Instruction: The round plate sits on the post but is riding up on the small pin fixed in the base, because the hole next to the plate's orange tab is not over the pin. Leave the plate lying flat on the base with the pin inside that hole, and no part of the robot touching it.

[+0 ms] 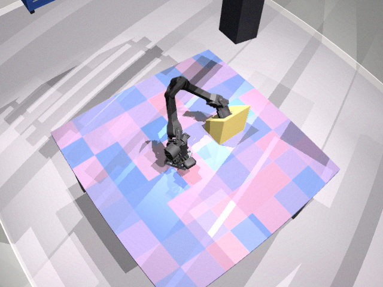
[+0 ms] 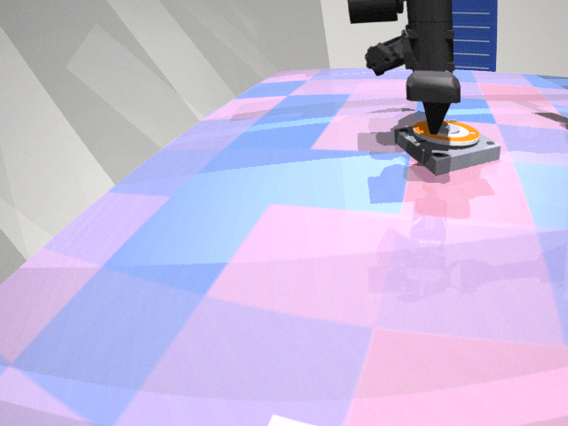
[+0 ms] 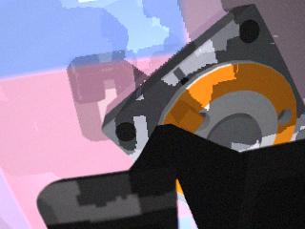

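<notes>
The base lies 20 mm behind my gripper tip, 50 mm to the right of it and 20 mm below it.
</notes>
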